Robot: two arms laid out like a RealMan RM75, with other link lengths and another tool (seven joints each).
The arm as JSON. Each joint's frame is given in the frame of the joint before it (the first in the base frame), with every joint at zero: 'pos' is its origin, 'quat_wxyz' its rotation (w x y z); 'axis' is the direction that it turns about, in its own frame. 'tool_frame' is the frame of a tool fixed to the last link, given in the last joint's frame.
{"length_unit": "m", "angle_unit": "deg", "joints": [
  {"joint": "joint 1", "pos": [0.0, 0.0, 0.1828], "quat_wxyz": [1.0, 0.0, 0.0, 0.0], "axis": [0.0, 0.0, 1.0]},
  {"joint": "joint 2", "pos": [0.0, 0.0, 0.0], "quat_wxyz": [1.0, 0.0, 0.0, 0.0], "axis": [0.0, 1.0, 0.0]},
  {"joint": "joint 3", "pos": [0.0, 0.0, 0.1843], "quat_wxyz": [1.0, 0.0, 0.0, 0.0], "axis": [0.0, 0.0, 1.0]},
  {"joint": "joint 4", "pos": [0.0, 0.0, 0.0], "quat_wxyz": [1.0, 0.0, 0.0, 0.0], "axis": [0.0, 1.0, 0.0]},
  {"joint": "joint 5", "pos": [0.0, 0.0, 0.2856], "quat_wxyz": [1.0, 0.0, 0.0, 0.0], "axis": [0.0, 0.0, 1.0]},
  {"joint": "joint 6", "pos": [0.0, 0.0, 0.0], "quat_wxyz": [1.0, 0.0, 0.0, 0.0], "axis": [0.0, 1.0, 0.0]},
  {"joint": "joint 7", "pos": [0.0, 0.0, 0.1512], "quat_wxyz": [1.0, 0.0, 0.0, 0.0], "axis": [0.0, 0.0, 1.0]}
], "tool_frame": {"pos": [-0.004, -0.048, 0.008], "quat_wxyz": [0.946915, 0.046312, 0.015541, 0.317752]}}
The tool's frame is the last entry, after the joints.
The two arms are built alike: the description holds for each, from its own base.
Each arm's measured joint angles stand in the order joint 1, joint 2, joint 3, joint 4, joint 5, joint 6, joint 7.
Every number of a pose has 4 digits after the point.
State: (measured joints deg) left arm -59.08 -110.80 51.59 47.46 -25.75 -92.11 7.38; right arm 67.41 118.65 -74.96 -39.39 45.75 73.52 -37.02
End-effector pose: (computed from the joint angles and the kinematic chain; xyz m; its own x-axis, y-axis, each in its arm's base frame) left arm -0.1668 0.4570 0.0439 0.7018 0.6958 -0.1530 0.5709 -0.6777 -0.4634; right arm 0.0393 0.4792 -0.1137 0.3490 -0.9357 -0.0509 -0.8869 -0.3123 -0.3405
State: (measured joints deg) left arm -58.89 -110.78 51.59 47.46 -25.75 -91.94 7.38; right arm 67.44 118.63 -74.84 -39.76 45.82 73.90 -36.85
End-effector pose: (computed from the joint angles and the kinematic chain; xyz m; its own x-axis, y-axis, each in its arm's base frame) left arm -0.1683 0.4570 0.0442 0.7002 0.6978 -0.1510 0.5723 -0.6751 -0.4656; right arm 0.0372 0.4788 -0.1126 0.3491 -0.9358 -0.0500 -0.8878 -0.3132 -0.3372
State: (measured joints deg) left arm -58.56 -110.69 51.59 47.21 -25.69 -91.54 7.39; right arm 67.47 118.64 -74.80 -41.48 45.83 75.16 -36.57
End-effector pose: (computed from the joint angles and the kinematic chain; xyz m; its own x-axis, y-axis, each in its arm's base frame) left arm -0.1720 0.4568 0.0443 0.6955 0.7029 -0.1486 0.5759 -0.6691 -0.4697; right arm 0.0282 0.4774 -0.1090 0.3634 -0.9305 -0.0454 -0.8841 -0.3290 -0.3319
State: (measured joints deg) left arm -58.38 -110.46 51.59 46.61 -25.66 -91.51 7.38; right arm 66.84 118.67 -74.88 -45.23 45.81 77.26 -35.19
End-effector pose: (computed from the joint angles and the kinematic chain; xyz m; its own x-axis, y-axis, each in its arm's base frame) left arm -0.1761 0.4556 0.0440 0.6876 0.7100 -0.1519 0.5824 -0.6642 -0.4686; right arm 0.0145 0.4743 -0.1007 0.3752 -0.9257 -0.0476 -0.8828 -0.3412 -0.3229
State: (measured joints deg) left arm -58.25 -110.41 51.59 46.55 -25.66 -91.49 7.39; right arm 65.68 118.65 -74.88 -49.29 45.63 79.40 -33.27
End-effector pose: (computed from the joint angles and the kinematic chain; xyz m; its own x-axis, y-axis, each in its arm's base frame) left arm -0.1774 0.4553 0.0442 0.6856 0.7119 -0.1520 0.5840 -0.6625 -0.4690; right arm 0.0049 0.4708 -0.0905 0.3739 -0.9258 -0.0555 -0.8860 -0.3389 -0.3166
